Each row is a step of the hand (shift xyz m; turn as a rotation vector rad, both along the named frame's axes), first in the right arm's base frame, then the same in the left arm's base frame.
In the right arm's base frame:
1: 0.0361 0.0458 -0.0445 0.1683 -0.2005 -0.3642
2: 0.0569 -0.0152 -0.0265 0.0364 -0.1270 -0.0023
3: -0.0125 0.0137 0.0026 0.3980 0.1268 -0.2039
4: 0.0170 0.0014 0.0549 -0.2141 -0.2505 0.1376
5: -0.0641 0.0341 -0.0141 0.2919 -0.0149 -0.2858
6: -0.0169 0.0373 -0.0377 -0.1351 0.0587 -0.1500
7: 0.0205 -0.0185 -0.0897 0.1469 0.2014 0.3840
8: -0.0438 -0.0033 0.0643 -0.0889 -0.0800 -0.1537
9: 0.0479 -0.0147 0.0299 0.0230 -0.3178 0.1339
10: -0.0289 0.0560 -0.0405 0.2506 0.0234 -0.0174
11: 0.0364 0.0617 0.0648 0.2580 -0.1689 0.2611
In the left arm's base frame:
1: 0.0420 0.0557 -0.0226 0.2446 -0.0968 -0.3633
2: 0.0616 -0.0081 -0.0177 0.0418 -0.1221 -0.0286
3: -0.0134 0.0126 0.0036 0.4240 0.1731 -0.0795
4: 0.0059 -0.0136 0.0555 -0.2254 -0.2762 0.0208
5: -0.0616 0.0373 -0.0170 0.3422 0.0597 -0.2155
6: -0.0109 0.0462 -0.0290 -0.1059 0.0982 -0.1528
7: 0.0383 0.0061 -0.0855 0.0604 0.0893 0.4449
8: -0.0553 -0.0200 0.0511 -0.0537 -0.0349 -0.1839
9: 0.0418 -0.0227 0.0338 0.0106 -0.3423 0.0466
10: -0.0229 0.0651 -0.0291 0.2479 0.0248 0.0397
11: 0.0203 0.0417 0.0847 0.2096 -0.2353 0.2529

